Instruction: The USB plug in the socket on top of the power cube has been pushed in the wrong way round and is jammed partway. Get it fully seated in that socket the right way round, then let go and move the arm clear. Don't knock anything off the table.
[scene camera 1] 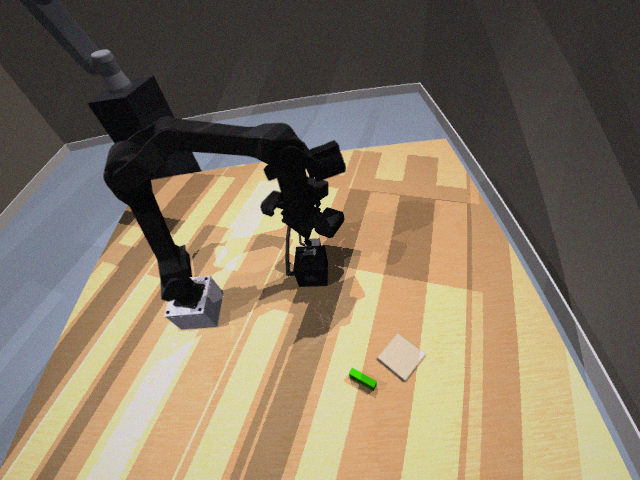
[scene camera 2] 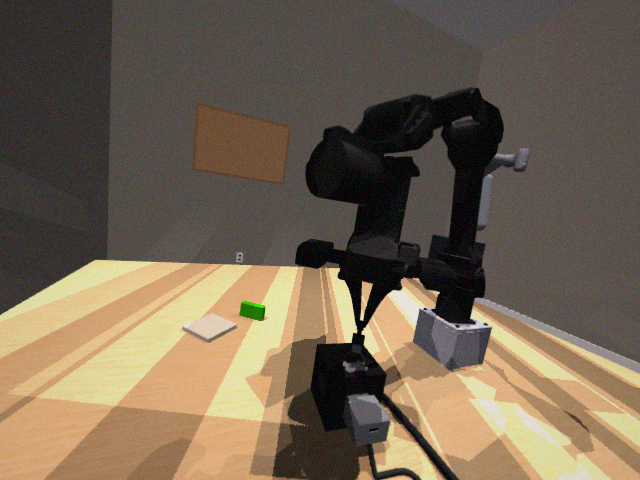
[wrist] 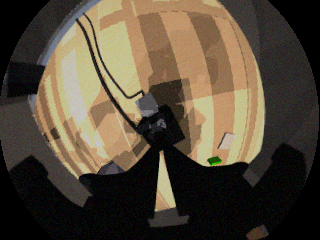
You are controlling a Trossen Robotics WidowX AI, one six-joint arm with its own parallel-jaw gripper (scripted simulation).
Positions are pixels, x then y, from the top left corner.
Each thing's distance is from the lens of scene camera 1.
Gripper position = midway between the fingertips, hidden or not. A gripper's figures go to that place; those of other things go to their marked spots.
my gripper (scene camera 1: 307,237): 69 cm
white tile (scene camera 1: 400,356): 68 cm
